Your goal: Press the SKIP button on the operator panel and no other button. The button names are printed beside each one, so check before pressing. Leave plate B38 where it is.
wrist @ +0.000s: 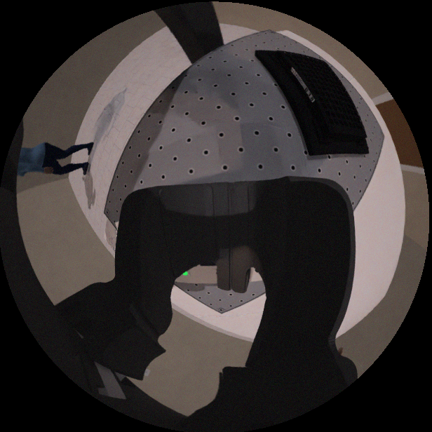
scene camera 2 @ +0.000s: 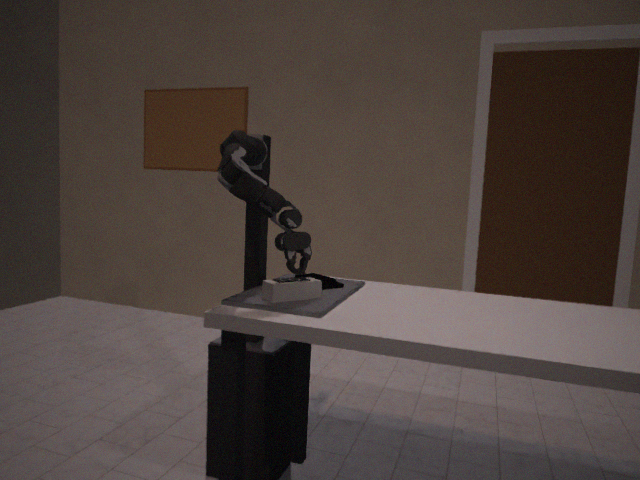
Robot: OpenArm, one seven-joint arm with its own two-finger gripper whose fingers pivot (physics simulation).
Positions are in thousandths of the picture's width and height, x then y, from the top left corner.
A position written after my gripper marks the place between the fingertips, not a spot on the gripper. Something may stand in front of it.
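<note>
My gripper (scene camera 2: 470, 570) is visible, also in the wrist view (wrist: 550, 552). An operator panel (scene camera 2: 485, 601) is visible, likewise in the wrist view (wrist: 476, 631). I also see a black ribbed block (wrist: 767, 244) and a dark post (scene camera 2: 401, 478).
</note>
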